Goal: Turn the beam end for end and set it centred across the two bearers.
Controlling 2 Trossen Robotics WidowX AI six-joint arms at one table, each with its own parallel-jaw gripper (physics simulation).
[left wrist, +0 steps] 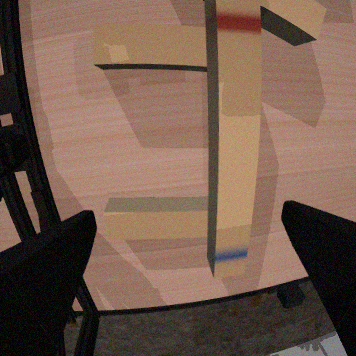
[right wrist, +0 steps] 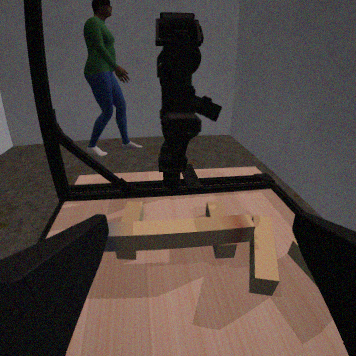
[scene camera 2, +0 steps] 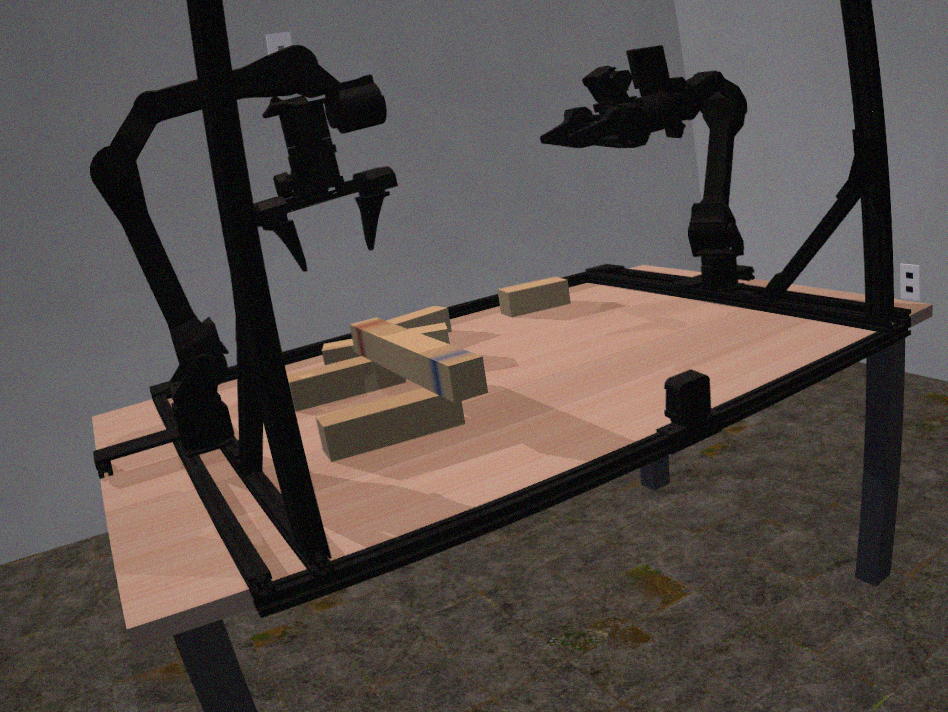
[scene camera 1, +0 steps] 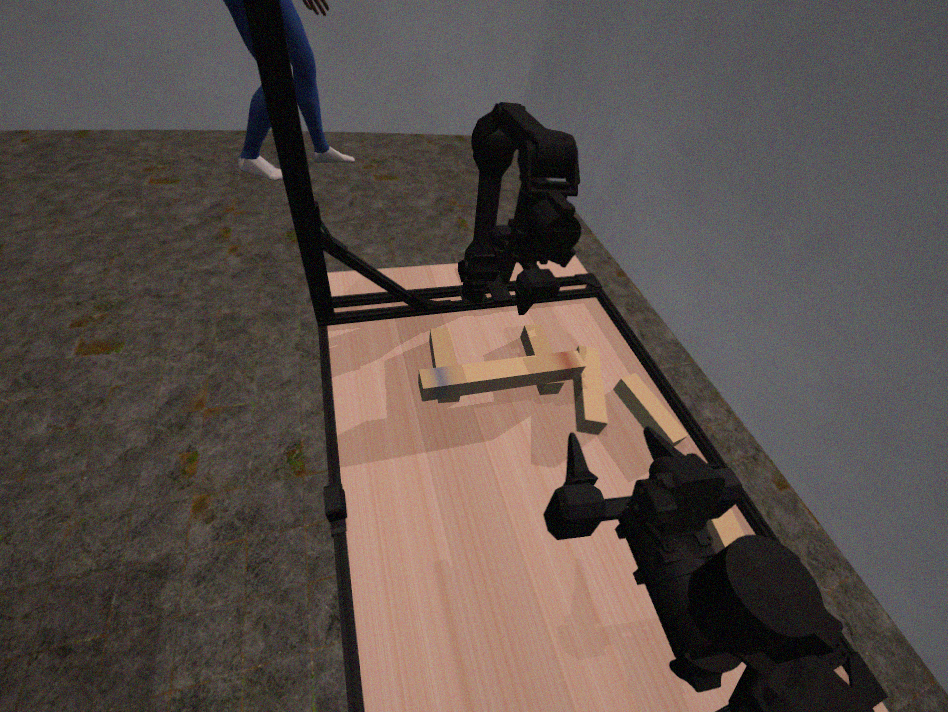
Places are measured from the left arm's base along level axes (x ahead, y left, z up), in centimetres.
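Pixels of known places: left gripper, fingertip midpoint: (left wrist: 190, 215) (right wrist: 176, 158) (scene camera 2: 338, 260) (scene camera 1: 512, 298); right gripper, fingertip midpoint: (right wrist: 202, 223) (scene camera 2: 554, 139) (scene camera 1: 609, 431); left arm's base, link origin: (left wrist: 8, 148) (right wrist: 171, 184) (scene camera 2: 207, 444) (scene camera 1: 472, 294); right arm's base, link origin: (scene camera 2: 721, 287).
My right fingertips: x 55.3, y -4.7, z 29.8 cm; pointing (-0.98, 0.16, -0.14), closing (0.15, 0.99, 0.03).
Note:
Ahead of a thing's pixels: the offset from my right fingertips to its top centre.
The beam {dx -26.4, dy +2.1, dz -22.9 cm} (scene camera 1: 501, 371) (scene camera 2: 410, 352) (left wrist: 239, 150) (right wrist: 190, 231) lies across the two bearers, near one end of each. Its blue band is at the left and its red band at the right in scene camera 1. One bearer {dx -34.5, dy -8.0, dz -27.3 cm} (scene camera 1: 441, 346) (scene camera 2: 390, 425) (left wrist: 155, 225) (right wrist: 133, 212) is under the blue half; the other bearer {dx -32.1, dy +14.2, dz -27.3 cm} (scene camera 2: 337, 383) (left wrist: 150, 45) is under the red half. My left gripper (scene camera 2: 337, 259) (left wrist: 190, 215) is open and empty, above the blocks. My right gripper (scene camera 1: 610, 433) (right wrist: 202, 223) is open and empty, raised away from the beam.
A loose block {dx -22.1, dy +21.5, dz -26.7 cm} (scene camera 1: 591, 394) (right wrist: 266, 252) lies close beside the red end. Another block {dx -13.9, dy +32.6, dz -27.3 cm} (scene camera 1: 649, 410) lies slanted farther right in scene camera 1. A short block {dx +12.9, dy +31.5, dz -27.0 cm} (scene camera 1: 726, 528) (scene camera 2: 534, 297) lies near the black frame rail. A dark frame post (scene camera 1: 287, 137) rises at the table corner.

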